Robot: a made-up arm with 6 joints.
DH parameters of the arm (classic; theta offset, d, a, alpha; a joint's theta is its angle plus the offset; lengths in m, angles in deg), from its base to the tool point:
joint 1: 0 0.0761 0 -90
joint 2: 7.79 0 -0.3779 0
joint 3: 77.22 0 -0.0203 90
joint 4: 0 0.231 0 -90
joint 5: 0 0 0.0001 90
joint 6: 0 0.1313 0 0
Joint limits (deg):
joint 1: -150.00..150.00
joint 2: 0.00..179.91
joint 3: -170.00..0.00
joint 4: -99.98..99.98
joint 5: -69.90..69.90
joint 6: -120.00..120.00
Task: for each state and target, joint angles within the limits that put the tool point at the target. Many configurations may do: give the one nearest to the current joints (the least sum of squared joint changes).
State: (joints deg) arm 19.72 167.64 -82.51 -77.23 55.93 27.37
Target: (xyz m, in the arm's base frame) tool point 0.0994 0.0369 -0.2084
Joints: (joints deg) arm 35.90 179.91 -33.89 -71.03 13.18 27.37
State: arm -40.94 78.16 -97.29 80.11 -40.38 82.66
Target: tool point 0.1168 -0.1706 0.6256
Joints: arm -32.73 68.26 -90.70 81.39 -38.28 82.66
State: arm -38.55 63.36 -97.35 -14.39 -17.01 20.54
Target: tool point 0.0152 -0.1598 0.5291
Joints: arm -83.13 53.69 -67.04 -17.56 5.78 20.54
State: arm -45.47 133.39 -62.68 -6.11 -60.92 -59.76
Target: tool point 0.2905 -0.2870 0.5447
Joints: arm -46.13 99.22 -87.76 -5.03 -66.39 -59.76
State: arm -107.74 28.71 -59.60 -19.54 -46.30 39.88
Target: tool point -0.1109 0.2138 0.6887
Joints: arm -61.93 37.71 -99.77 -1.71 -44.17 39.88
